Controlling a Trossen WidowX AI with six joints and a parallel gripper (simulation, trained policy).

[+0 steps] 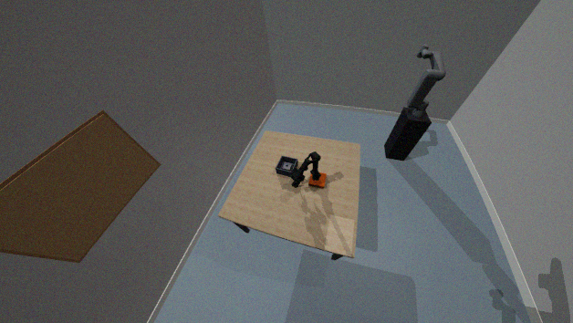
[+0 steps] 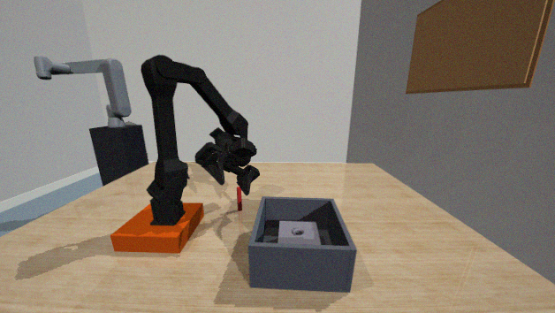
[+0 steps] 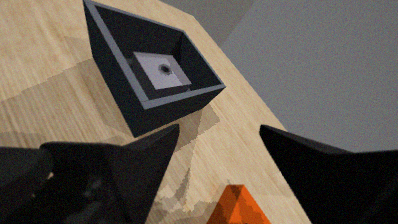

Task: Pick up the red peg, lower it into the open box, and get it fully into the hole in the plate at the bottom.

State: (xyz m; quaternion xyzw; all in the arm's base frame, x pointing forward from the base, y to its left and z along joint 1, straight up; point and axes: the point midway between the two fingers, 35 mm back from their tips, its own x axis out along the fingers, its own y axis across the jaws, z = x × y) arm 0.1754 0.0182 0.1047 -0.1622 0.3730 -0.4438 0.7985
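The red peg is 2 cm behind my gripper tip, 13 cm to the left of it and 9 cm below it. Also, from my gripper tip: grey plate (15 cm ahead, 6 cm to the right, 9 cm below); grey box (15 cm ahead, 6 cm to the right, 11 cm below).
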